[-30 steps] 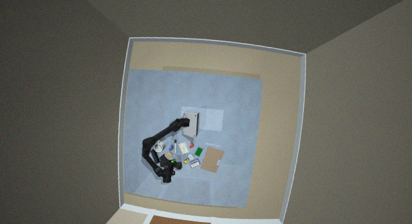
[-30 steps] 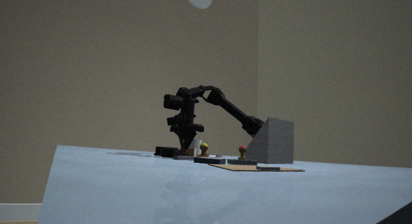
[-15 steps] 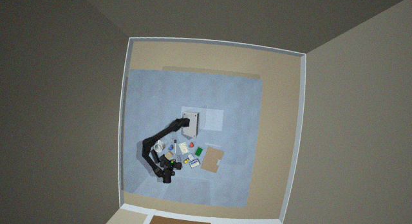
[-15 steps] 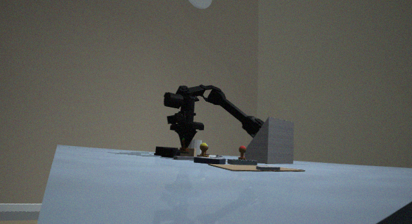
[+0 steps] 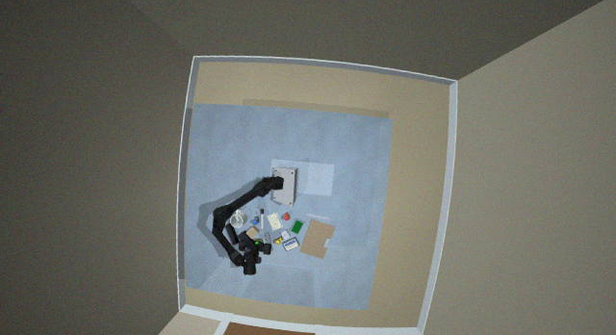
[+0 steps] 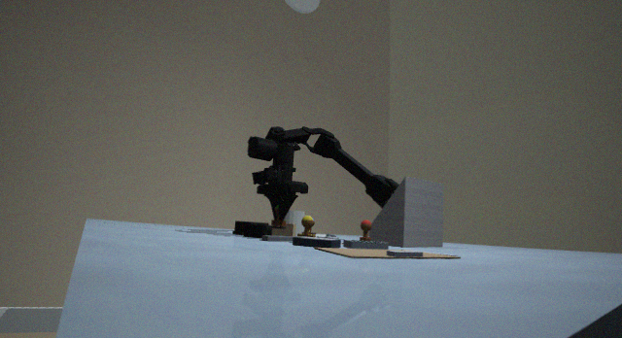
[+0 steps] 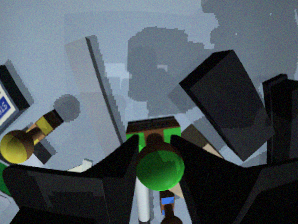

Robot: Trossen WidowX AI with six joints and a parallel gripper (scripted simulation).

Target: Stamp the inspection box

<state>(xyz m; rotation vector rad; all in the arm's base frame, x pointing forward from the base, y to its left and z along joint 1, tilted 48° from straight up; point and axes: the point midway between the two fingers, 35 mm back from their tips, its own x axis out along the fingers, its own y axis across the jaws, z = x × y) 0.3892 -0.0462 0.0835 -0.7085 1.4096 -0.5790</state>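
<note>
Now: the green ink pad 220 mm to the left of my gripper tip, 120 mm behind it and 50 mm below it. Also, from my gripper tip: green-knobbed stamp: right at my gripper tip; brown box: 50 mm to the right, 40 mm behind, 30 mm below; grey strip: 60 mm to the left, 50 mm below, 10 mm ahead.
</note>
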